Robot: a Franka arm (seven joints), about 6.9 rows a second.
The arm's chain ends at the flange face. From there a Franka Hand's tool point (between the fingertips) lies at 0.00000 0.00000 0.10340 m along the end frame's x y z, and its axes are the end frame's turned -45 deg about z.
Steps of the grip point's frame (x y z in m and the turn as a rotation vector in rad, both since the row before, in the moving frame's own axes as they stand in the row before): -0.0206, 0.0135, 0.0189, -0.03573, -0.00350, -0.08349; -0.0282, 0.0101, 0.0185, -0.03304, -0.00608, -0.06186; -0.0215, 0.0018, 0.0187, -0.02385, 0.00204, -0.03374; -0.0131, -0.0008, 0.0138, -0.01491, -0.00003, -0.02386; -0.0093, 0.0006, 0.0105, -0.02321, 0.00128, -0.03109; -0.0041, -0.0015, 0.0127, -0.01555, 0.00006, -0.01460
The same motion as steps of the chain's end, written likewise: -0.0075, 0.0213, 0.0190, -0.02774, 0.02279, -0.08349; -0.0149, 0.0243, 0.0186, -0.02766, 0.01906, -0.06186; -0.0158, 0.0149, 0.0187, -0.01542, 0.01831, -0.03374; -0.0109, 0.0076, 0.0138, -0.01056, 0.01052, -0.02386; -0.0080, 0.0054, 0.0105, -0.01551, 0.01732, -0.03109; -0.0051, 0.0007, 0.0127, -0.01095, 0.01104, -0.01460
